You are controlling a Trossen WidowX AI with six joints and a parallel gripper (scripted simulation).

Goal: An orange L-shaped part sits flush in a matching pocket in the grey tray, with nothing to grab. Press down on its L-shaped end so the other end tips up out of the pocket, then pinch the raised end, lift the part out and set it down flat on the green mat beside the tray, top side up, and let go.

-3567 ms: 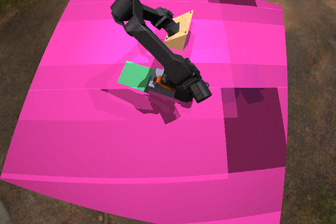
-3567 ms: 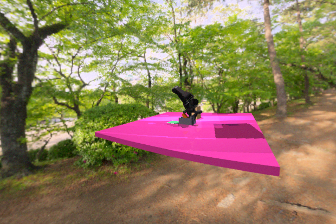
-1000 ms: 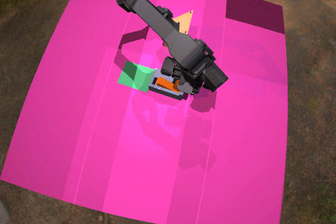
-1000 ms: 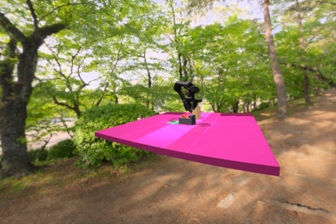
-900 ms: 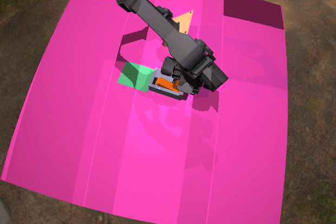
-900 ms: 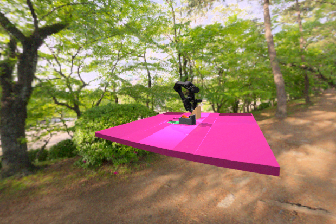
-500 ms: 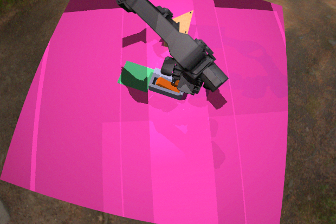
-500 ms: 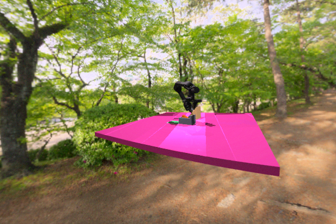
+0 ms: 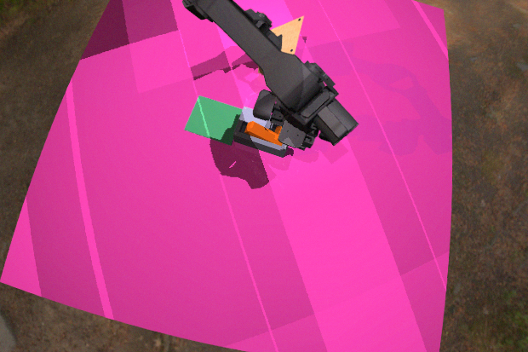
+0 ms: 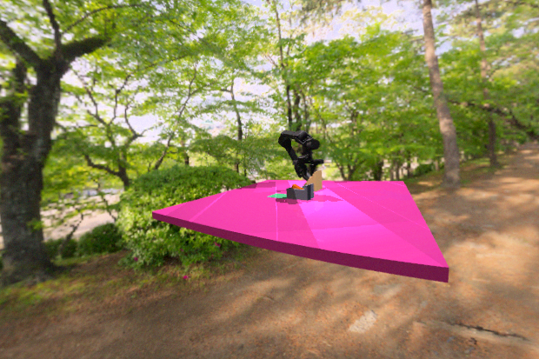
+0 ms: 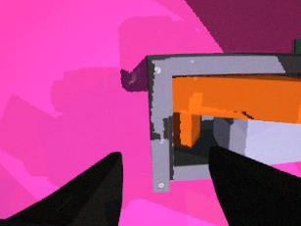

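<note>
Now: gripper tip 10 cm above the orange L-shaped part, 4 cm to the left of it and 2 cm past it. The rest, counted from my gripper tip: green mat 22 cm to the right, 16 cm below, 6 cm behind.
</note>
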